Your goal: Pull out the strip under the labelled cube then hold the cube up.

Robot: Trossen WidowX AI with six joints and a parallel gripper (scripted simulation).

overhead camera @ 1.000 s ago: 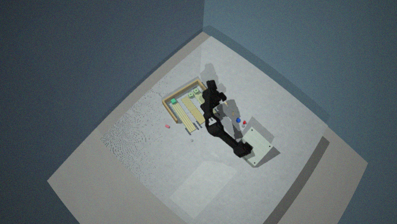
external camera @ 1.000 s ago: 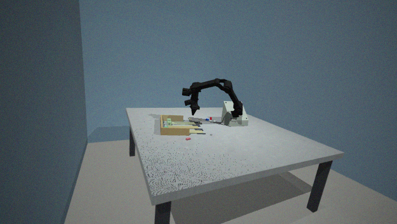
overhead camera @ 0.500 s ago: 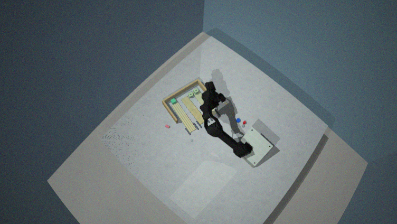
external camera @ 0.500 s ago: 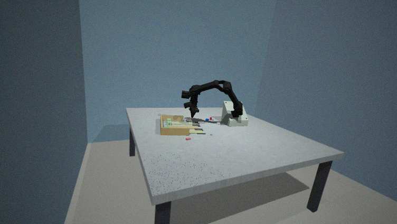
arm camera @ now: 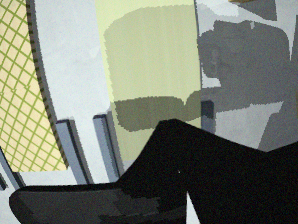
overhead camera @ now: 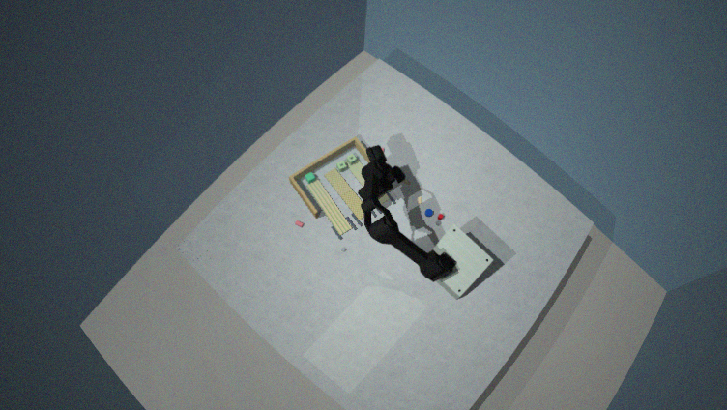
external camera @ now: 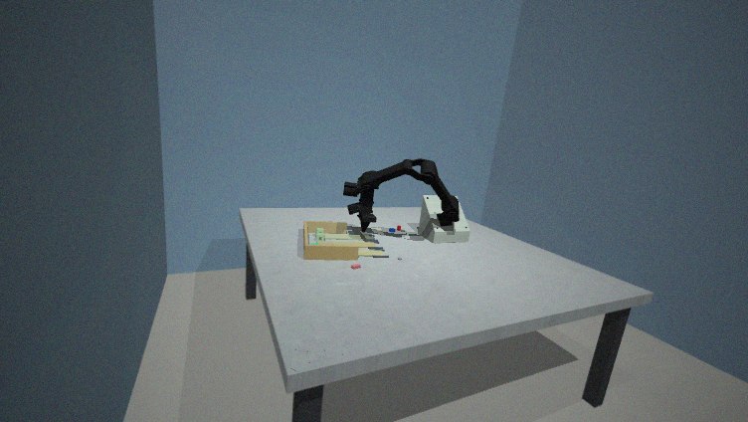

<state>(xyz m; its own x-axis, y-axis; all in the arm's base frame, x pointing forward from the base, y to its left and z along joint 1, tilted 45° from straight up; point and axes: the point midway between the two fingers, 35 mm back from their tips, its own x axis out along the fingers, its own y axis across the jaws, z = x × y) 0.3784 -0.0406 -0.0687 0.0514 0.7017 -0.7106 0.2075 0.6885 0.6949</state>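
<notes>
My gripper tip is 190 mm past the blue piece, 80 mm to the left of it and 20 mm above it. The rest, counted from my gripper tip: red piece 240 mm behind, 90 mm to the right, 20 mm below.
</notes>
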